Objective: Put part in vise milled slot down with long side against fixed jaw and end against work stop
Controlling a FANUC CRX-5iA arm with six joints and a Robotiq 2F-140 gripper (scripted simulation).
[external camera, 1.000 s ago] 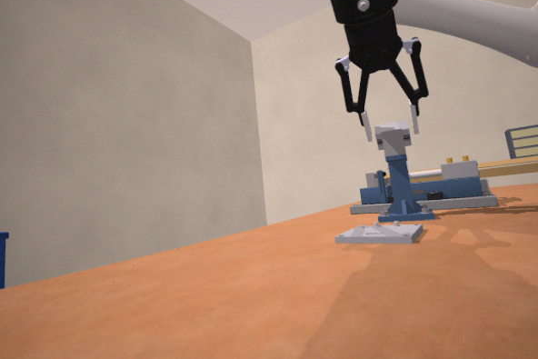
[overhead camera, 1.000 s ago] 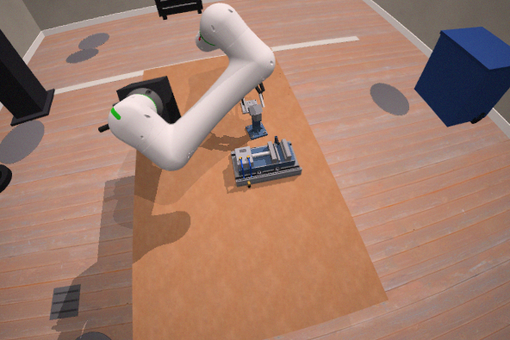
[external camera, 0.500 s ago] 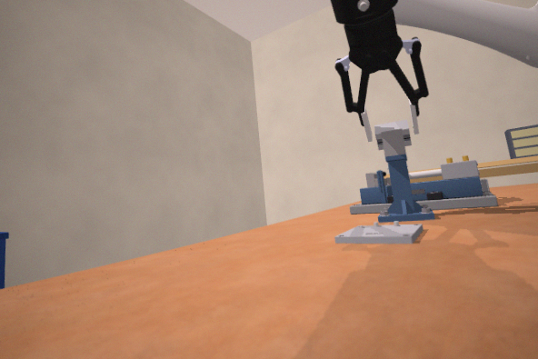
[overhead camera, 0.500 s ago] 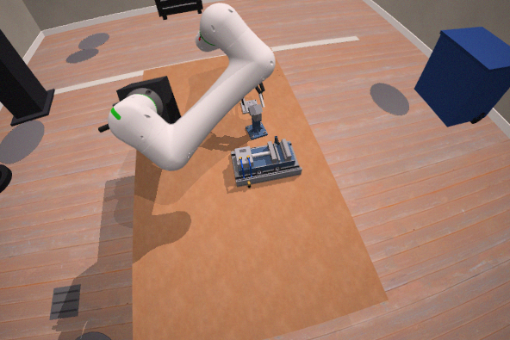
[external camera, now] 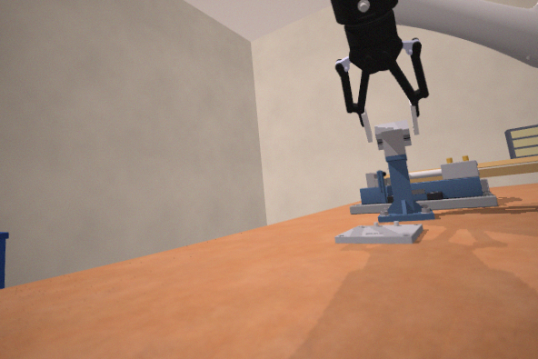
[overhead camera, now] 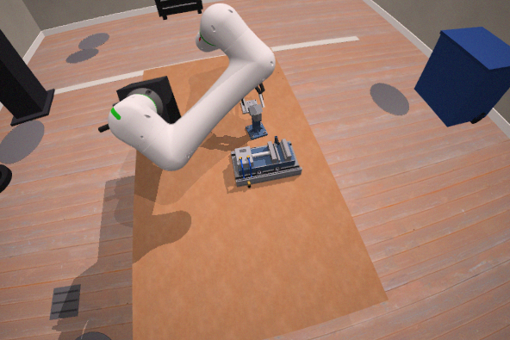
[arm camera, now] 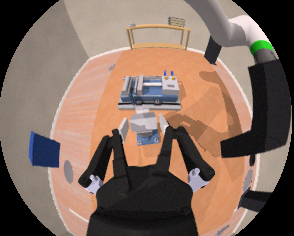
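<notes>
The part lies 1 cm to the right of my hand and 2 cm below it. Round my hand: air cylinder (12 cm behind, 21 cm to the right, 10 cm below); then vise base (3 cm behind, 22 cm to the right, 14 cm below).
</notes>
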